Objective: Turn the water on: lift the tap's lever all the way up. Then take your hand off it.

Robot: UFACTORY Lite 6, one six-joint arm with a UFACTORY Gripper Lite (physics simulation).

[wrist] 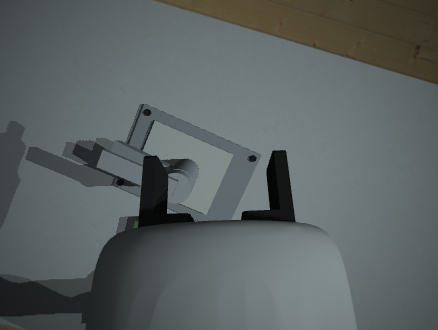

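A grey fixture, which seems to be the tap, has a rectangular base plate around a pale panel. A rounded grey pivot stands on it, and a long flat grey bar, seemingly the lever, runs from there to the left, with a dark far end. How high the bar is raised cannot be told from this view. My gripper is open, with nothing seen between its fingers. Its left finger overlaps the bar and hides part of it; whether they touch cannot be told. The right finger is beyond the plate's right edge in view.
The fixture lies over a pale grey surface. Wooden planks border it at the upper right. A small green patch shows behind the left finger's base. Dark shadows fall across the left side.
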